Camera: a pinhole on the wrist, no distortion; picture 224 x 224 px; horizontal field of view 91.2 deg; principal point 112.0 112.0 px. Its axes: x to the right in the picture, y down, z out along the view. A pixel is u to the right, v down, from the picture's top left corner.
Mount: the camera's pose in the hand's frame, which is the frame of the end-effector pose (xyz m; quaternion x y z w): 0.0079 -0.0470 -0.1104 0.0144 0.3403 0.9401 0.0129
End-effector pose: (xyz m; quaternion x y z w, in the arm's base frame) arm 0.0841 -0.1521 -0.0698 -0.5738 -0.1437 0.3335 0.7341
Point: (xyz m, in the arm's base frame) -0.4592 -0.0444 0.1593
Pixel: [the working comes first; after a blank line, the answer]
In the camera's frame: 0.3879 0.3618 0.4472

207 201
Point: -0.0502 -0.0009 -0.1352
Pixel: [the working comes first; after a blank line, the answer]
In the camera's frame: 0.0076 0.0508 0.3265

115 129
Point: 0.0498 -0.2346 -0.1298
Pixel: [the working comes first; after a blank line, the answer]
In the camera's frame: 0.0813 -0.0465 0.1034

198 63
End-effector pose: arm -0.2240 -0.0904 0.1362 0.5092 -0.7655 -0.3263 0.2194
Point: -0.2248 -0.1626 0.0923
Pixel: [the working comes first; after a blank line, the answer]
In the camera's frame: -0.0567 0.0796 0.0930

45 206
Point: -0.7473 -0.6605 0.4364
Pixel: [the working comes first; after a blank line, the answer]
In the camera's frame: -0.7034 -0.2905 0.3831

outside the picture
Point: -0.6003 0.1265 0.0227
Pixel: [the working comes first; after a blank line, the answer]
In the camera's frame: 0.0816 0.1194 0.5498

128 136
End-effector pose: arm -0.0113 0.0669 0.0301 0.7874 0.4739 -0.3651 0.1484
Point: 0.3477 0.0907 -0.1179
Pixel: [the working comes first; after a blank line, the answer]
In the camera's frame: -0.2021 -0.2511 0.2697

30 10
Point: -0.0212 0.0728 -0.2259
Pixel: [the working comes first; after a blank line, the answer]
In the camera's frame: -0.1687 0.1323 0.2684

43 166
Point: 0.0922 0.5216 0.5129
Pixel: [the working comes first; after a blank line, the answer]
In the camera's frame: 0.0191 -0.2249 -0.5044

behind the camera
